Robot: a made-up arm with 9 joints. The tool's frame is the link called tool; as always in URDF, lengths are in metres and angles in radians.
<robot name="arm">
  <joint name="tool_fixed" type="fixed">
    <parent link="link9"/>
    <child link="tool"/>
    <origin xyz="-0.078 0.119 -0.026" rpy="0 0 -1.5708"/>
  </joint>
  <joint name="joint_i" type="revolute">
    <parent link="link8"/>
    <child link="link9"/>
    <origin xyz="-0.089 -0.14 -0.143" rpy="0 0 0"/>
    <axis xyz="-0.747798 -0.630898 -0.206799"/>
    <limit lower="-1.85" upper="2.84"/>
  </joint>
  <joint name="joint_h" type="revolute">
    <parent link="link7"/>
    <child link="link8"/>
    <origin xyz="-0.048 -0.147 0.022" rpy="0 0 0"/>
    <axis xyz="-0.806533 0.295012 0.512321"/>
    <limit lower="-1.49" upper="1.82"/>
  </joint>
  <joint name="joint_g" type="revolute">
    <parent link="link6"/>
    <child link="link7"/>
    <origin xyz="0.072 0.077 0.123" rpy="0 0 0"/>
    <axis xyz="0 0 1"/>
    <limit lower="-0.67" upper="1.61"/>
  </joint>
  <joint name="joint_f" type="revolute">
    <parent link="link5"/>
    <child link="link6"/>
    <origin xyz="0.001 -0.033 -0.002" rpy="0 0 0"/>
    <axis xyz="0 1 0"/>
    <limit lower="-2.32" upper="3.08"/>
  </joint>
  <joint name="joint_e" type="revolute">
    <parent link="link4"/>
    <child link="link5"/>
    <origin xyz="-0.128 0.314 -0.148" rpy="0 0 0"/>
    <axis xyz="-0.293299 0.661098 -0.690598"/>
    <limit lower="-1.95" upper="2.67"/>
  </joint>
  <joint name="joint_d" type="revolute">
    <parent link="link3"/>
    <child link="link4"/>
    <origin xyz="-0.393 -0.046 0.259" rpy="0 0 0"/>
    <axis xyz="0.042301 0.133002 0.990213"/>
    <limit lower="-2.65" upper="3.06"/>
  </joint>
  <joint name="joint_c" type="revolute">
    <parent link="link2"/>
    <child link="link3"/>
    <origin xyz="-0.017 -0.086 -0.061" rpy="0 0 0"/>
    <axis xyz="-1 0 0"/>
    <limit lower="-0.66" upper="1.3"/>
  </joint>
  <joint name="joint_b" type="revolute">
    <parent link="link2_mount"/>
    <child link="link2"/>
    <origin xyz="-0.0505 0.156 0.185" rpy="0 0 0"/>
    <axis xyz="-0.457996 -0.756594 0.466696"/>
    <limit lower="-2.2" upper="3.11"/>
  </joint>
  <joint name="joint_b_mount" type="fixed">
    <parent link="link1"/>
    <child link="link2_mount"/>
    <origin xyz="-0.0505 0.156 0.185" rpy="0 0 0"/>
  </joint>
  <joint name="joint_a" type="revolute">
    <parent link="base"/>
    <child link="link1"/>
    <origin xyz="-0.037 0.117 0.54" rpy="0 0 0"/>
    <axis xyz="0 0 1"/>
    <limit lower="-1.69" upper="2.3"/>
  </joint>
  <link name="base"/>
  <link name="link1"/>
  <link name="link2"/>
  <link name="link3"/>
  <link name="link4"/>
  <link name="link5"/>
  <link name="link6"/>
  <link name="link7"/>
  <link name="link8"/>
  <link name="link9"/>
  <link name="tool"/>
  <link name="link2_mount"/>
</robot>
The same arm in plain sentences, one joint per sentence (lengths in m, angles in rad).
The arm has nine revolute joints in a row. What follows holds with every joint at zero, and every direction is one of the base frame's.
Joint 1 lies 0.037 m along -x and 0.117 m along +y and 0.54 m along +z from the base frame's origin and turns about +z, from -1.69 to 2.3 rad.
Joint 2 lies 0.101 m along -x and 0.312 m along +y and 0.37 m along +z from joint 1 and turns about the direction (-0.457996, -0.756594, 0.466696), from -2.2 to 3.11 rad.
Joint 3 lies 0.017 m along -x and 0.086 m along -y and 0.061 m along -z from joint 2 and turns about -x, from -0.66 to 1.3 rad.
Joint 4 lies 0.393 m along -x and 0.046 m along -y and 0.259 m along +z from joint 3 and turns about the direction (0.042301, 0.133002, 0.990213), from -2.65 to 3.06 rad.
Joint 5 lies 0.128 m along -x and 0.314 m along +y and 0.148 m along -z from joint 4 and turns about the direction (-0.293299, 0.661098, -0.690598), from -1.95 to 2.67 rad.
Joint 6 lies 0.001 m along +x and 0.033 m along -y and 0.002 m along -z from joint 5 and turns about +y, from -2.32 to 3.08 rad.
Joint 7 lies 0.072 m along +x and 0.077 m along +y and 0.123 m along +z from joint 6 and turns about +z, from -0.67 to 1.61 rad.
Joint 8 lies 0.048 m along -x and 0.147 m along -y and 0.022 m along +z from joint 7 and turns about the direction (-0.806533, 0.295012, 0.512321), from -1.49 to 1.82 rad.
Joint 9 lies 0.089 m along -x and 0.14 m along -y and 0.143 m along -z from joint 8 and turns about the direction (-0.747798, -0.630898, -0.206799), from -1.85 to 2.84 rad.
The tool frame, which is the frame that the pose is given for, lies 0.078 m along -x and 0.119 m along +y and 0.026 m along -z from joint 9; its axes are the base frame's turned by roll 0, pitch 0 and yaw -1.5708 rad (as in URDF: about the fixed x, then y, then z).

